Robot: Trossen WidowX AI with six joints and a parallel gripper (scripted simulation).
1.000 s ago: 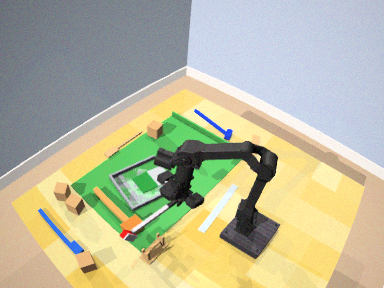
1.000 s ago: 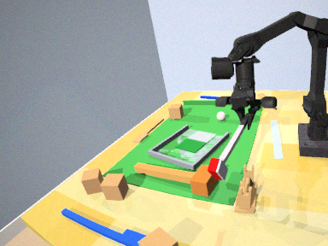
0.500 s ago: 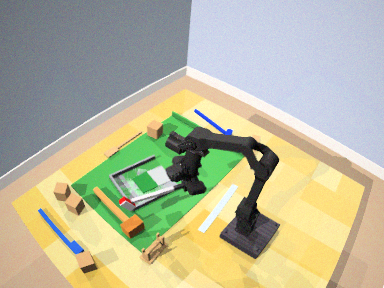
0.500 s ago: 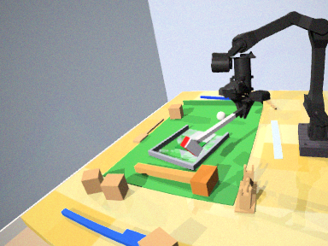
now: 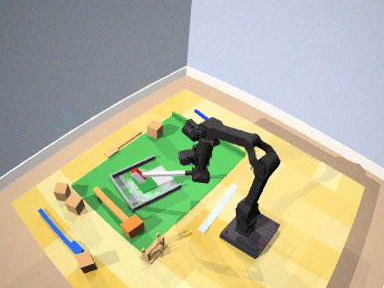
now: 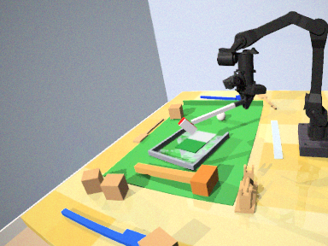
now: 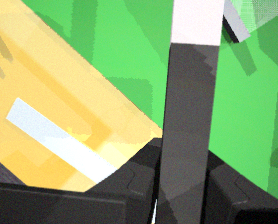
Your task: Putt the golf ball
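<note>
Now: the white strip 12 cm behind my gripper tip, 2 cm to the right of it and 13 cm below it. Also, from my gripper tip: wooden stand 4 cm behind, 32 cm to the left, 9 cm below; then white golf ball 14 cm ahead, 17 cm to the right, 10 cm below; then red putter 9 cm ahead, 7 cm to the left, 1 cm above.
</note>
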